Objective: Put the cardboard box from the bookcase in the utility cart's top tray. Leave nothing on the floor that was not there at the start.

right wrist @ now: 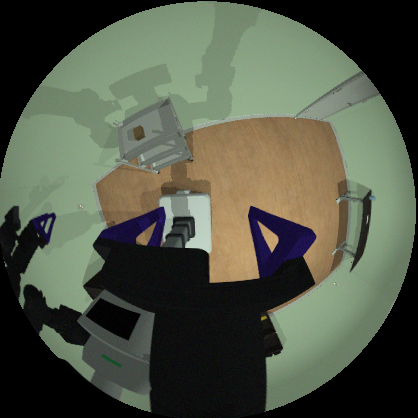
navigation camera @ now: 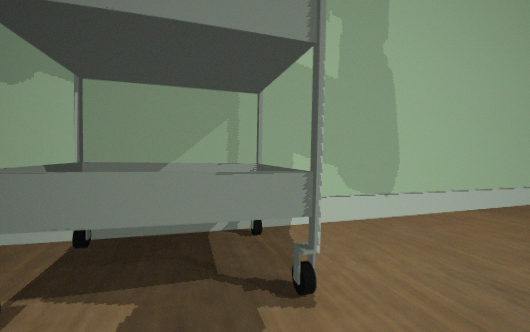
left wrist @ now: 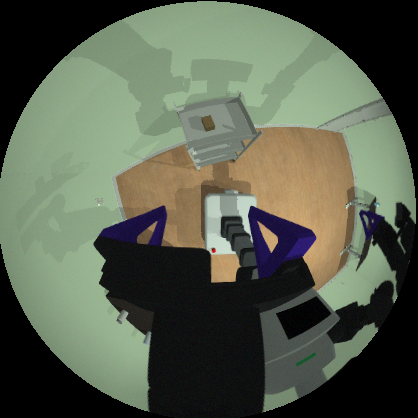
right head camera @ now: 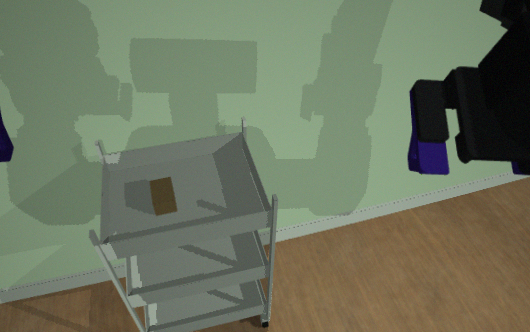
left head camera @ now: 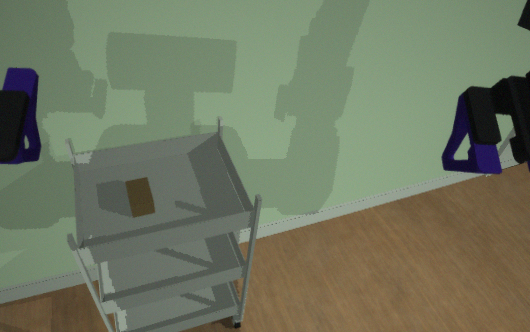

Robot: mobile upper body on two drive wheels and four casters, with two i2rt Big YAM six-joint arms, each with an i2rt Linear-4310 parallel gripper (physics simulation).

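Places are measured from the left arm's base along level axes (x ahead, y left, z up), in centimetres.
Pixels of known places: left gripper, fingertip midpoint: (right wrist: 50, 214) (left wrist: 207, 210); right gripper, fingertip midpoint: (right wrist: 206, 210) (left wrist: 363, 211) (right head camera: 462, 165) (left head camera: 488, 165).
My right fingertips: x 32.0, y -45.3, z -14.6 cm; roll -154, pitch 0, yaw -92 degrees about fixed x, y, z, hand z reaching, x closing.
Behind a point stands the place of what it marks.
The brown cardboard box (left head camera: 140, 197) {x 76.1, y -0.8, z -69.7 cm} (right head camera: 163, 196) {x 76.1, y -1.0, z -69.7 cm} (left wrist: 208, 123) {x 76.4, y -0.6, z -69.7 cm} (right wrist: 139, 132) {x 76.7, y -2.5, z -69.7 cm} lies on the floor of the utility cart's top tray, left of its middle. The grey utility cart (left head camera: 170, 228) {x 70.0, y -8.8, z -74.9 cm} (right head camera: 192, 228) {x 64.8, y -10.7, z -68.6 cm} (navigation camera: 150, 200) {x 64.2, y -8.4, z -124.6 cm} has three trays and stands by the green wall. My left gripper (left wrist: 207, 210) {x 32.5, y 0.0, z -14.6 cm} is open and empty, away from the cart; part of it shows at the left edge of the left head camera view. My right gripper (right wrist: 206, 210) {x 32.0, y -45.3, z -14.6 cm} is open and empty, well to the right of the cart. The bookcase cannot be made out clearly in these views.
The robot's white base (left wrist: 215, 210) {x 15.8, y -7.2, z -115.0 cm} (right wrist: 200, 210) {x 15.5, y -39.6, z -115.0 cm} stands on the wooden floor in front of the cart. A dark panel on metal legs (left wrist: 367, 232) (right wrist: 364, 230) stands by the wall at the right of the wrist views. A long grey structure (left wrist: 360, 115) (right wrist: 340, 95) runs along the wall at the upper right.
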